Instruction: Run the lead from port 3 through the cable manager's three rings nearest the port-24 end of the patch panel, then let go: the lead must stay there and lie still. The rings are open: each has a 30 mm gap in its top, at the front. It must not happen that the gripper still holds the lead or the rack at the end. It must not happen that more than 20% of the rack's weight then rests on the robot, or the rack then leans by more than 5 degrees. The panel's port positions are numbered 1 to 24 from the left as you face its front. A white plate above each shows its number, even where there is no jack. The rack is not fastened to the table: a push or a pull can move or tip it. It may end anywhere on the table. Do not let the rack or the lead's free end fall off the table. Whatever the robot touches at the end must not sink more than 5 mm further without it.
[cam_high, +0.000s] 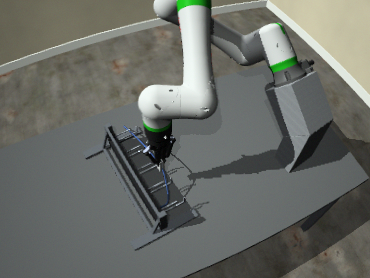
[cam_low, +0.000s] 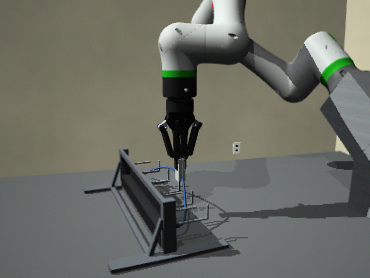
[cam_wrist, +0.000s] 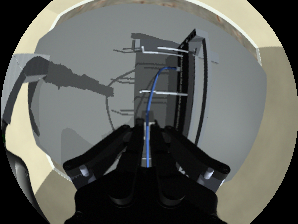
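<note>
My gripper is now 10 cm short of the rack, 5 cm to the left of it and 8 cm above it.
</note>
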